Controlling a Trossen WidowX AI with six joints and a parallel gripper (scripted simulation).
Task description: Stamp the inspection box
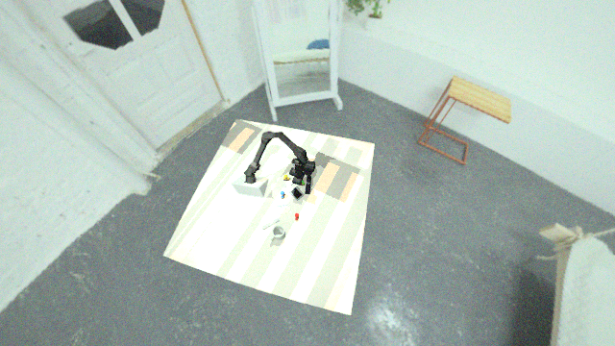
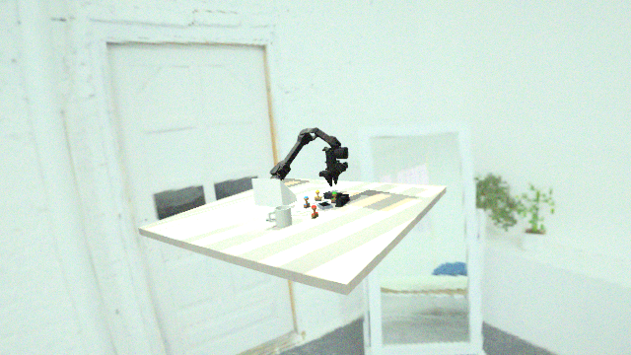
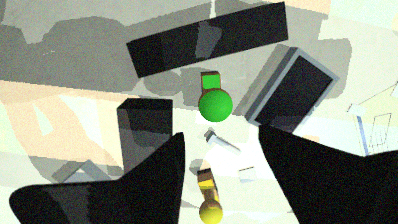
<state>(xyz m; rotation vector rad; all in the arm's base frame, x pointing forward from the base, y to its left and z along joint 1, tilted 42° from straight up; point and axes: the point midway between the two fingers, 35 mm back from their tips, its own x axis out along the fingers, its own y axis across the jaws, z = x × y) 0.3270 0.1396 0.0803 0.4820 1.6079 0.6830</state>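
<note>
The green-topped stamp is 80 mm below my gripper tip. Also, from my gripper tip: dark ink pad: 10 mm behind, 90 mm to the right, 90 mm below; then yellow stamp: 120 mm behind, 80 mm below; then black block: 50 mm ahead, 80 mm below.
</note>
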